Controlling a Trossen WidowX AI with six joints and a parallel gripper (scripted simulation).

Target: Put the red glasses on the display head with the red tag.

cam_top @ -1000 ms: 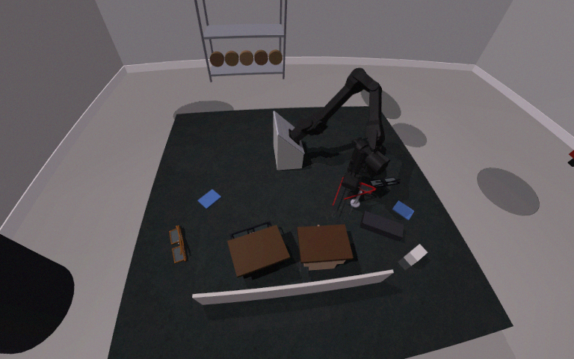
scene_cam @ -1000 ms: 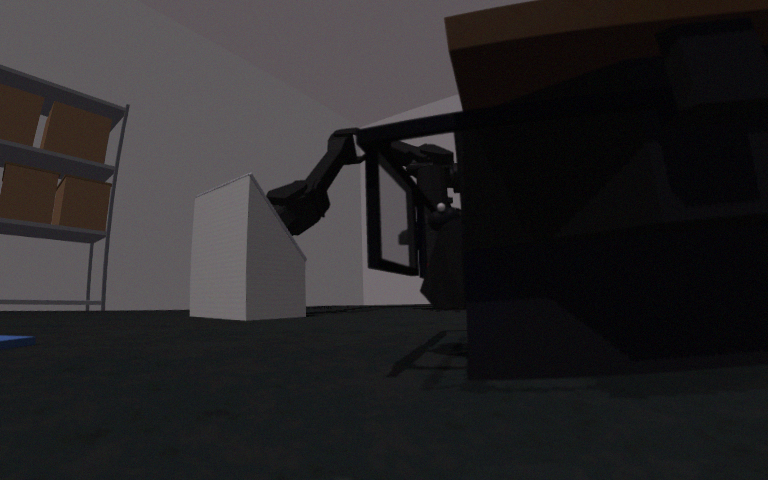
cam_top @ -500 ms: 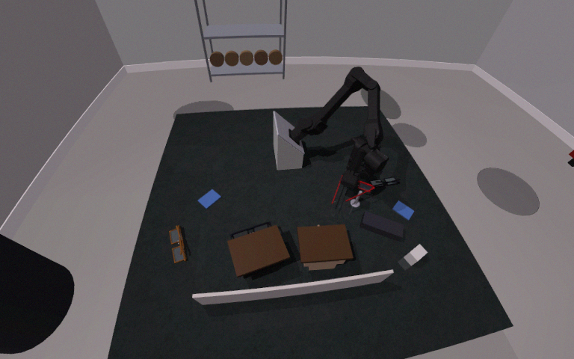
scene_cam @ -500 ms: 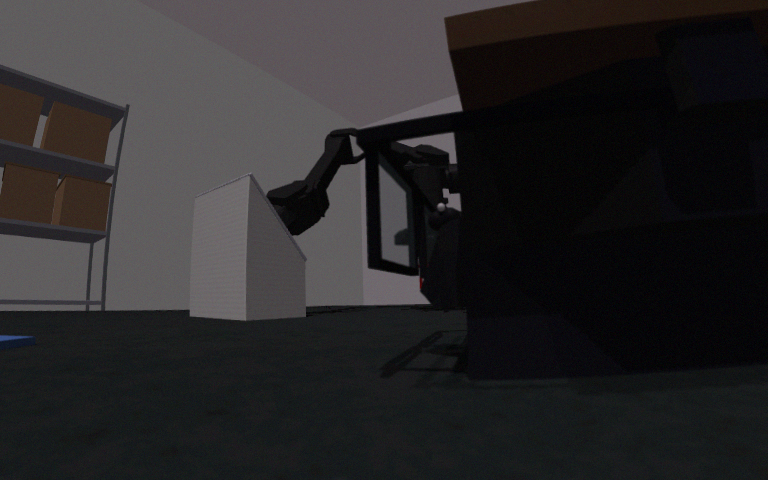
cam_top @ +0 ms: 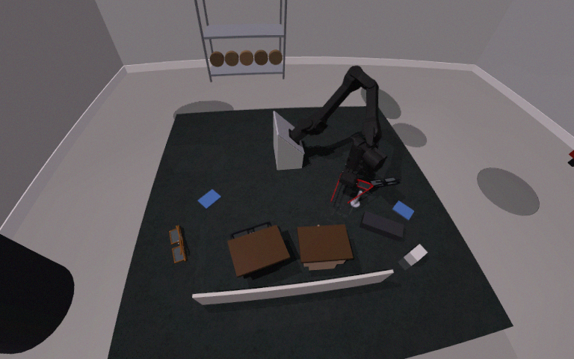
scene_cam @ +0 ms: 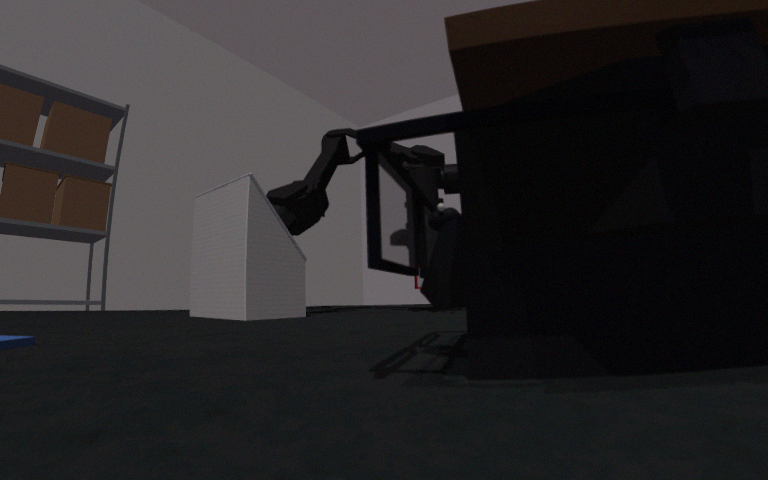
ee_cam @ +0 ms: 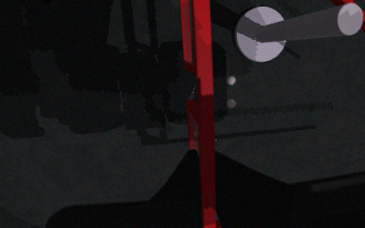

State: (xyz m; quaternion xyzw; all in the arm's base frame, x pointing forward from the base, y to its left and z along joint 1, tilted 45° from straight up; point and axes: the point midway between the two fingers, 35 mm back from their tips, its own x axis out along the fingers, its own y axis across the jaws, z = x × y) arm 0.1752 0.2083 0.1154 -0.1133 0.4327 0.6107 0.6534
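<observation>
Right now my gripper tip is 8 cm short of the grey stand, 3 cm to the right of it and 4 cm above it. Also, from my gripper tip: display head: 30 cm ahead, 37 cm to the right; dark box: 20 cm ahead, 11 cm to the left, 4 cm below; white cube: 32 cm ahead, 21 cm to the left, 4 cm below.
</observation>
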